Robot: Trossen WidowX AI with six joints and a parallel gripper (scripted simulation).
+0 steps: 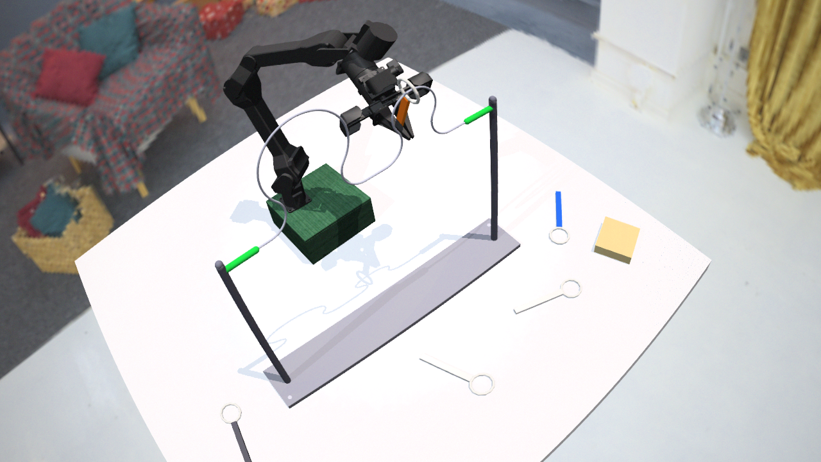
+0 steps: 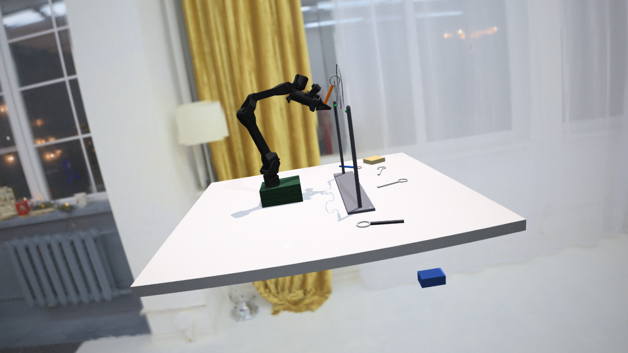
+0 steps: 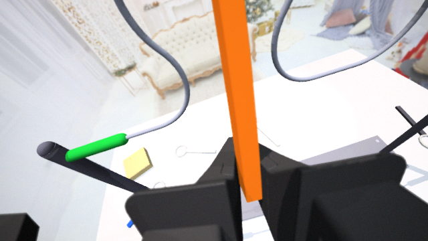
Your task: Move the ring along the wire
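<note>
Now: gripper tip 10 mm short of the ring with orange handle, 10 mm to the left of it and 100 mm below it. Round my gripper tip: tan block (240 mm ahead, 400 mm to the left, 380 mm below); then ring with blue handle (90 mm ahead, 330 mm to the left, 390 mm below).
</note>
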